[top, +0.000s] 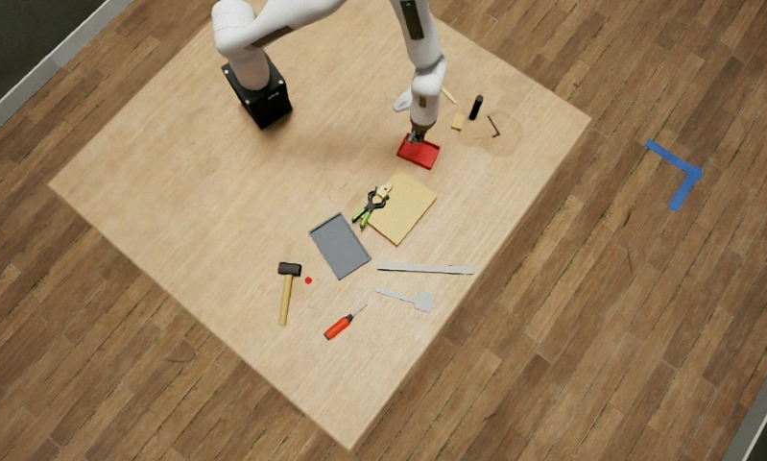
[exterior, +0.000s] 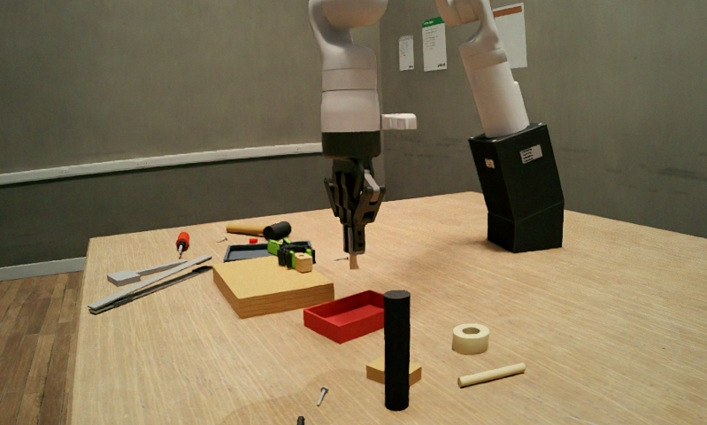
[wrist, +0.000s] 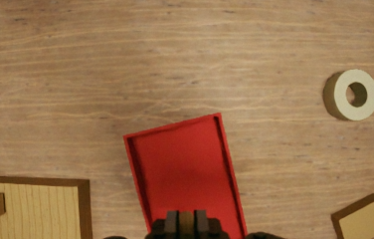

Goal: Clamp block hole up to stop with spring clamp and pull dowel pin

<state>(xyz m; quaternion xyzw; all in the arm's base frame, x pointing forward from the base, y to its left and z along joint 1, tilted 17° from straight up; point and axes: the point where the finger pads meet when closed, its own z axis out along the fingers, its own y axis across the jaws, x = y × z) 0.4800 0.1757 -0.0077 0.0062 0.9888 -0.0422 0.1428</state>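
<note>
Right now my hand is 110 mm above the red tray. Also, from my hand: wooden block: 180 mm to the right, 80 mm below; then tape ring: 70 mm behind, 150 mm to the left, 110 mm below; then dowel pin: 20 mm below.
</note>
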